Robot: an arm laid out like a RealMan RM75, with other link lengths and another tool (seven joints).
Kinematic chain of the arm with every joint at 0, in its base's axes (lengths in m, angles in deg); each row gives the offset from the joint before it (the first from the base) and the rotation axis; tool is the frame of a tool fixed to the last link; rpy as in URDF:
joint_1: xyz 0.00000 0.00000 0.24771 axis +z
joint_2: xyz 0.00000 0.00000 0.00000 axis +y
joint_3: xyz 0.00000 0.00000 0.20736 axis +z
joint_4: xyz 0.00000 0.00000 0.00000 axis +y
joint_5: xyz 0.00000 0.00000 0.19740 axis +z
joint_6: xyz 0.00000 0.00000 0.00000 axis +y
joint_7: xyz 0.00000 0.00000 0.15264 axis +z
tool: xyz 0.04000 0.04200 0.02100 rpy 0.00 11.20 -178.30
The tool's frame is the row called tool.
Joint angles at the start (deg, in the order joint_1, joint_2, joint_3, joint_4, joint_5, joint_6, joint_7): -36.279 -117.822 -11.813 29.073 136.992 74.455 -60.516
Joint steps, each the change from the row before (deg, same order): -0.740 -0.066 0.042 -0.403 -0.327 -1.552 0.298; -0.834 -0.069 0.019 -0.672 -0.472 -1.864 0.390; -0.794 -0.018 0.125 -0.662 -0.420 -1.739 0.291; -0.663 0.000 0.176 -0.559 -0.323 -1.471 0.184; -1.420 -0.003 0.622 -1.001 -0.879 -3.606 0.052; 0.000 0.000 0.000 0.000 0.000 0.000 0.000; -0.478 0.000 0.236 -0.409 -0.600 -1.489 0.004; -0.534 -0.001 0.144 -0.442 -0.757 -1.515 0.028; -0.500 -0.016 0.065 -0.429 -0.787 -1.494 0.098
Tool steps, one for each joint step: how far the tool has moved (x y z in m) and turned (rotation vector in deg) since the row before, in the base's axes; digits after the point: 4 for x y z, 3 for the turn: 0.0016 0.0056 -0.0013 0.536 0.487 0.244; 0.0021 0.0064 -0.0018 0.630 0.396 0.325; 0.0021 0.0060 -0.0018 0.476 0.380 0.286; 0.0018 0.0049 -0.0016 0.317 0.337 0.261; 0.0028 0.0115 -0.0024 0.845 0.841 1.067; 0.0000 0.0000 0.0000 0.000 0.000 0.000; 0.0006 0.0046 -0.0002 0.545 0.178 0.592; 0.0011 0.0050 0.0002 0.709 0.025 0.604; 0.0008 0.0047 0.0004 0.764 -0.004 0.642
